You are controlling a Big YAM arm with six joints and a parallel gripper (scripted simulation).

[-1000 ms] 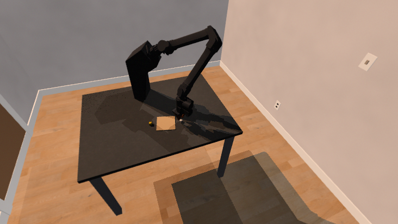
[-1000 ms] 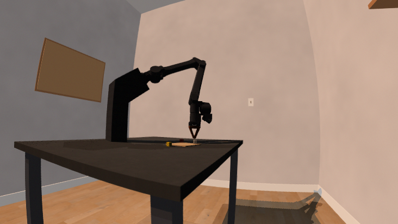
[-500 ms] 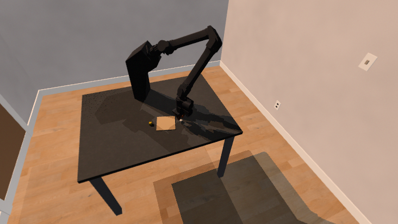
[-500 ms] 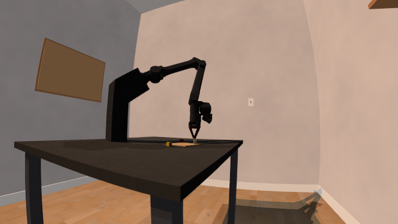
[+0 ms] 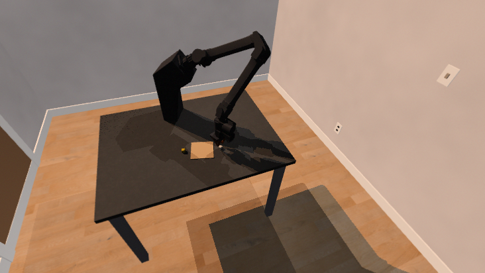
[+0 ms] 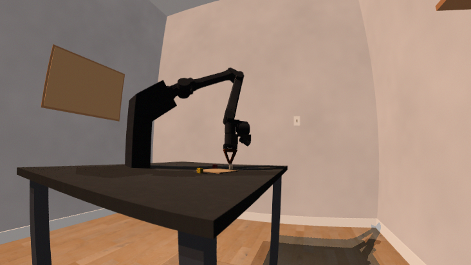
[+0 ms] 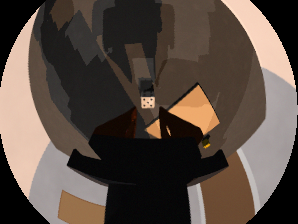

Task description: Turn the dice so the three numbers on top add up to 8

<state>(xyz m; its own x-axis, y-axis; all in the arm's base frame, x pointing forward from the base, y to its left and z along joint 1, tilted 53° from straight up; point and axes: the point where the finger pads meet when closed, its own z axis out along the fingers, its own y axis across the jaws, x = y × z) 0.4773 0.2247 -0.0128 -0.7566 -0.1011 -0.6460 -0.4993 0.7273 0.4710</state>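
Right now my hand is 10 mm short of the white die and 30 mm above it. The rest, counted from my hand: yellow die: 20 mm behind, 230 mm to the right, 30 mm below; then tan mat: 110 mm to the right, 40 mm below; then red die: 90 mm behind, 30 mm below.
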